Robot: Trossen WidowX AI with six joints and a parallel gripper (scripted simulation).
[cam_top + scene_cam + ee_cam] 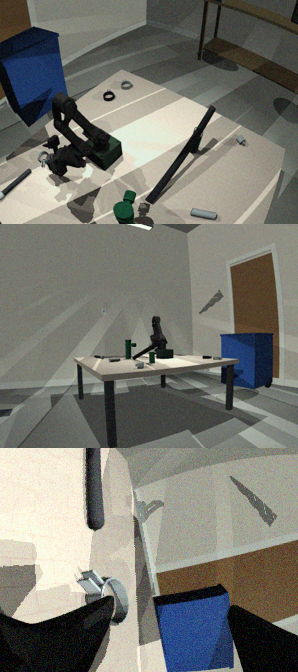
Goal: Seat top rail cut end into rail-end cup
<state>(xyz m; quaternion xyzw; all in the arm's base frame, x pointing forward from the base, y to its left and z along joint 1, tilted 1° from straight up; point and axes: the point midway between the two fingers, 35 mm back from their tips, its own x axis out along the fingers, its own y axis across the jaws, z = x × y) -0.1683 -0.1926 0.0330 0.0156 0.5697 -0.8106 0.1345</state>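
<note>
Right now the green rail-end cup is 45 cm ahead of my gripper tip and 3 cm above it. The rest, counted from my gripper tip: small green post (57 cm ahead, 45 cm to the left, 2 cm below); then grey cylinder (74 cm ahead, 12 cm to the left, 11 cm below).
</note>
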